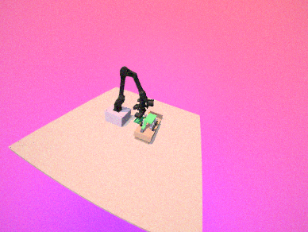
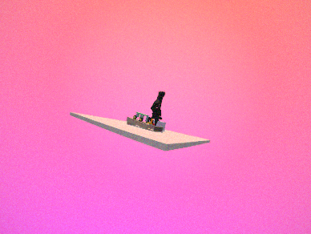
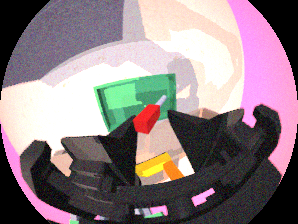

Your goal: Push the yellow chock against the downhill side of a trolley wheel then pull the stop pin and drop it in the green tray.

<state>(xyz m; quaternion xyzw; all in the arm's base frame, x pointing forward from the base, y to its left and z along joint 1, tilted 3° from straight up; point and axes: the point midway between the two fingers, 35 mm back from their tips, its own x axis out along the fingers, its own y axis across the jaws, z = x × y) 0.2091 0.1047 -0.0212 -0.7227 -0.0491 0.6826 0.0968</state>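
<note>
My gripper tip is now 10 mm to the right of the red-headed stop pin, 10 mm past it and 10 mm above it. The rest, counted from my gripper tip: yellow chock: 70 mm ahead, 40 mm above, 20 mm to the right; trolley: 120 mm ahead, 110 mm to the right, 60 mm above.
</note>
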